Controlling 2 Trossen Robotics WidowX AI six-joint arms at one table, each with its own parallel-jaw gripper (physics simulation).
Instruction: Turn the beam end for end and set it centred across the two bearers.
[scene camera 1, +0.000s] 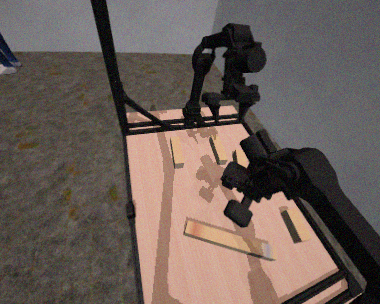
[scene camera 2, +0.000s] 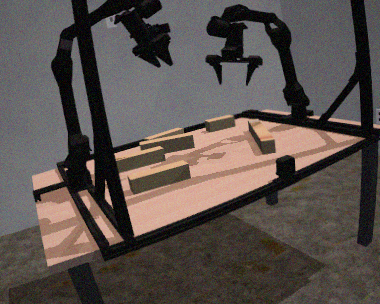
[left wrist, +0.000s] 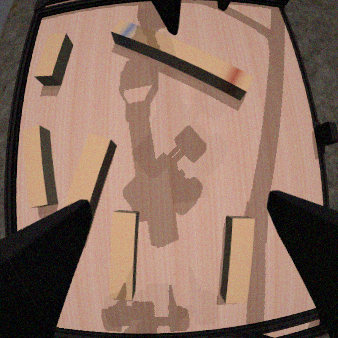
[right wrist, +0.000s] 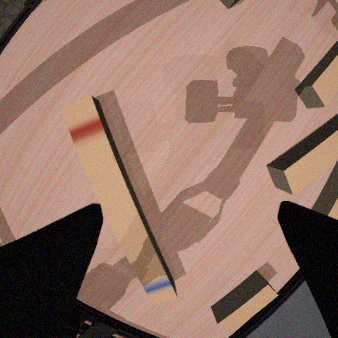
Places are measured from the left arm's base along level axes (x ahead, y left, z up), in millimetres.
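Where they show: left gripper, fingertip midpoint: (scene camera 1: 228, 123) (scene camera 2: 165, 66) (left wrist: 180, 204); right gripper, fingertip midpoint: (scene camera 1: 235, 196) (scene camera 2: 233, 85) (left wrist: 198, 19) (right wrist: 191, 212); left arm's base, origin of the base link: (scene camera 1: 188, 122) (scene camera 2: 81, 187); right arm's base, origin of the base link: (scene camera 2: 299, 119).
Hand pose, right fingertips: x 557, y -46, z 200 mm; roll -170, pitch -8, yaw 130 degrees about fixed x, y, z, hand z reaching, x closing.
Note:
Things, the pixels of their top centre, and the offset from my right fingertips.
- beam, middle of its top: (right wrist: 123, 218) (left wrist: 179, 49) (scene camera 2: 259, 128) (scene camera 1: 231, 240) 97 mm ahead, 9 mm left, 176 mm down
- slanted block, middle of its top: (right wrist: 329, 151) (left wrist: 82, 184) (scene camera 2: 165, 138) (scene camera 1: 242, 165) 188 mm back, 209 mm left, 169 mm down
- short block, middle of its top: (right wrist: 248, 309) (left wrist: 49, 53) (scene camera 2: 219, 118) (scene camera 1: 298, 223) 124 mm ahead, 313 mm left, 172 mm down
The beam (scene camera 1: 225, 239) (scene camera 2: 261, 136) (left wrist: 185, 57) (right wrist: 116, 200) lies slantwise on the table, with a red band near one end and a blue band near the other. The red end is at the left in scene camera 1. Two roughly parallel wooden blocks look like the bearers: one (scene camera 1: 177, 152) (scene camera 2: 160, 178) (left wrist: 241, 260) and one (scene camera 1: 218, 150) (scene camera 2: 140, 158) (left wrist: 124, 255). They stand apart from the beam with bare tops. My left gripper (scene camera 1: 229, 121) (scene camera 2: 165, 65) (left wrist: 180, 204) is open above the bearers' end. My right gripper (scene camera 2: 233, 84) (right wrist: 191, 212) is open above the beam's side of the table.
A slanted block (scene camera 2: 167, 145) (left wrist: 91, 165) lies beside the bearers, with another block (left wrist: 33, 167) near the table edge. A short block (scene camera 1: 300, 225) (scene camera 2: 220, 123) (left wrist: 51, 55) lies beyond the beam's blue end. A black frame borders the table, with upright posts at its corners.

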